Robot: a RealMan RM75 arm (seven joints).
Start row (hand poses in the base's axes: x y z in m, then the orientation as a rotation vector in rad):
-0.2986, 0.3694, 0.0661, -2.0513, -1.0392, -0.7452
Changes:
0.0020, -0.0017, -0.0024, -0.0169, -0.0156, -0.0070
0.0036, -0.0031, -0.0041, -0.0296, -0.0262, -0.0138
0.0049, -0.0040, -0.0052, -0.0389, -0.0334, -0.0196
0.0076, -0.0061, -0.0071, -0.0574, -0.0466, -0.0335
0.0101, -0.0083, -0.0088, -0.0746, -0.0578, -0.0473
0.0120, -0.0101, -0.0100, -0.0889, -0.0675, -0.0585
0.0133, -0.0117, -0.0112, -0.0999, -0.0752, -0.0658
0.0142, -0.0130, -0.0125, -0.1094, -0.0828, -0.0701
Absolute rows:
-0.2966, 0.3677, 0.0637, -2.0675, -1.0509, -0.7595
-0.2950, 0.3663, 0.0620, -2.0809, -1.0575, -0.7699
-0.2937, 0.3654, 0.0609, -2.0913, -1.0613, -0.7773
-0.2910, 0.3633, 0.0590, -2.1138, -1.0658, -0.7921
-0.2885, 0.3611, 0.0573, -2.1356, -1.0685, -0.8052
-0.2866, 0.3593, 0.0561, -2.1534, -1.0711, -0.8163
-0.2853, 0.3577, 0.0549, -2.1661, -1.0745, -0.8246
-0.2844, 0.3564, 0.0536, -2.1756, -1.0800, -0.8317

